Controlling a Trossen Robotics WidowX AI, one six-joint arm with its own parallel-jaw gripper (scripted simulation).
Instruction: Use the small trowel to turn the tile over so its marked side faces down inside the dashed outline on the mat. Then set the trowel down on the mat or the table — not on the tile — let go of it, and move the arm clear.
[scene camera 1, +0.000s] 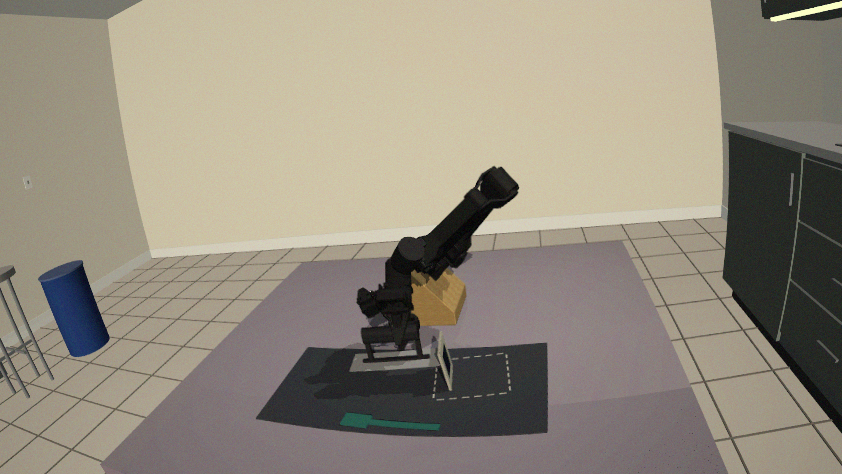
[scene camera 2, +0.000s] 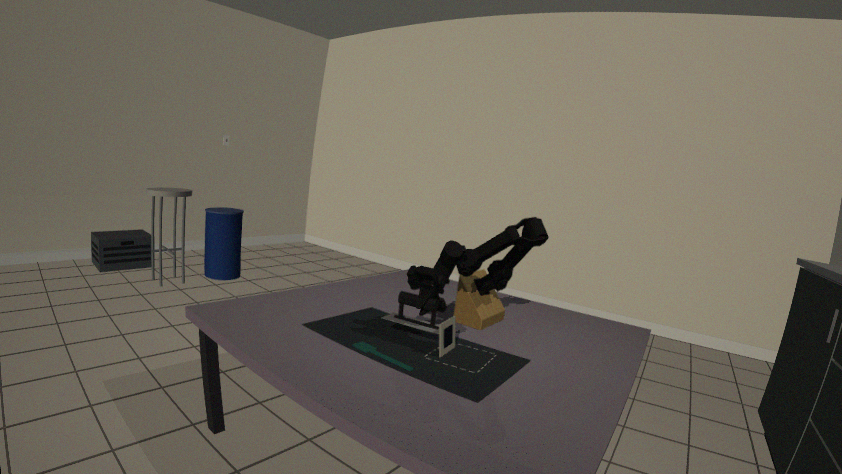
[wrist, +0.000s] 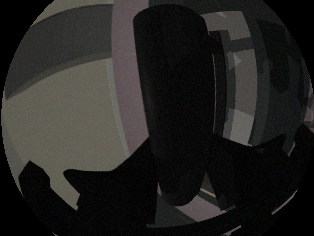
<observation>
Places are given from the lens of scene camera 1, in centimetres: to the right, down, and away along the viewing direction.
my gripper (scene camera 1: 399, 347): -4, 23, 100
green trowel (scene camera 1: 357, 420): -13, 38, 92
</observation>
